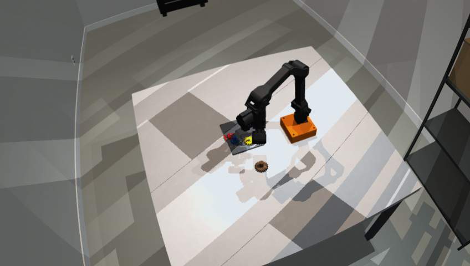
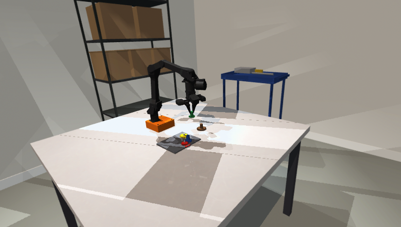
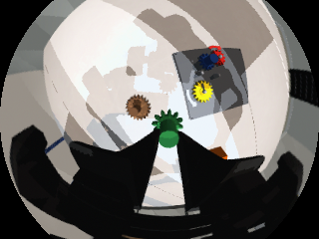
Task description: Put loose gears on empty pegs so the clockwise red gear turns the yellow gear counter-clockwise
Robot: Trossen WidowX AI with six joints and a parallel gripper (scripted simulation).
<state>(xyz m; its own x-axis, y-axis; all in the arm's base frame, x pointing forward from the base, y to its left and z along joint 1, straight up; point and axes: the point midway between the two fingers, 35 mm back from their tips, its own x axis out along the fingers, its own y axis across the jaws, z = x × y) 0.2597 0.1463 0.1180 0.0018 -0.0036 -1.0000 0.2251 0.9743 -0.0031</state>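
Now: gripper tip 110 mm to the left of the blue gear, 110 mm above it and 100 mm short of it. Also, from my gripper tip: brown gear 120 mm below, 70 mm to the left; green gear 10 mm below; yellow gear 120 mm below, 90 mm to the right, 30 mm ahead.
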